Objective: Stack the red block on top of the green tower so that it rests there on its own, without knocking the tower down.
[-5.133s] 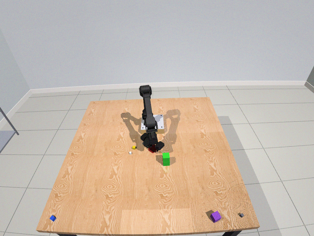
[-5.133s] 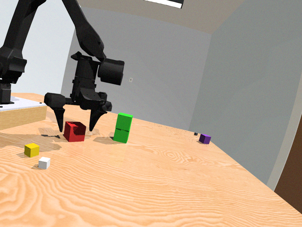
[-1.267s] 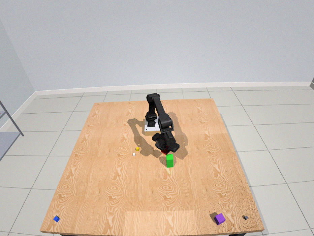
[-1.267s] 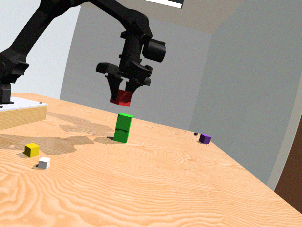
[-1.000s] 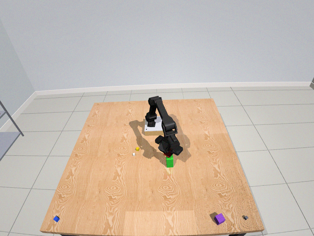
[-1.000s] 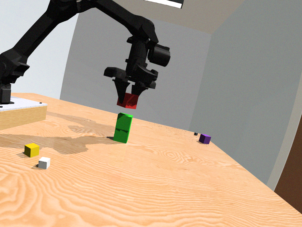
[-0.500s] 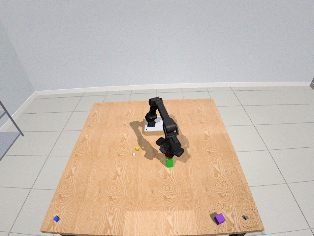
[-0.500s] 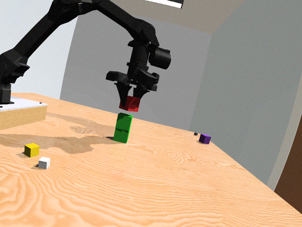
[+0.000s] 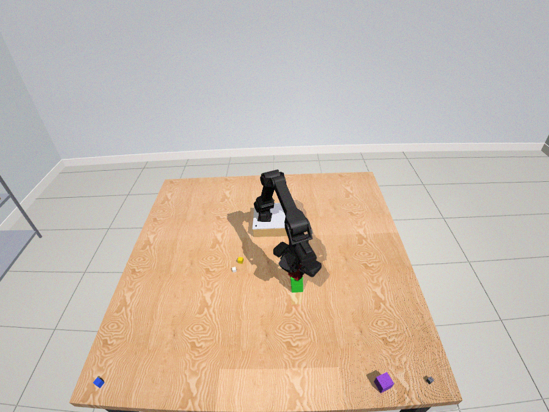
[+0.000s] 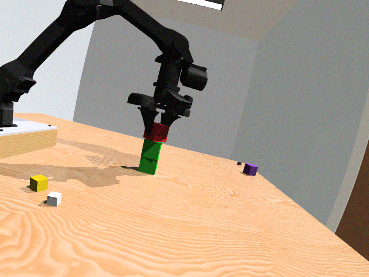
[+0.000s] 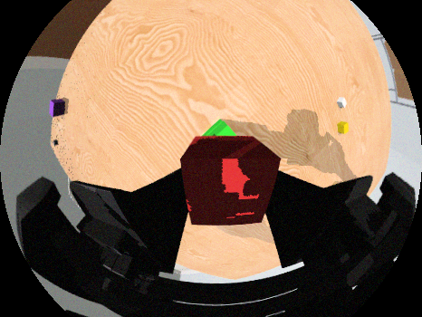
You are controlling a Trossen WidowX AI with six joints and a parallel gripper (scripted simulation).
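Now: gripper tip 10 mm below the red block. From my gripper tip the other things lie so: purple block: 370 mm ahead, 310 mm to the left, 80 mm below; then small yellow block: 260 mm to the right, 120 mm behind, 90 mm below; then small white block: 280 mm to the right, 90 mm below, 60 mm behind.
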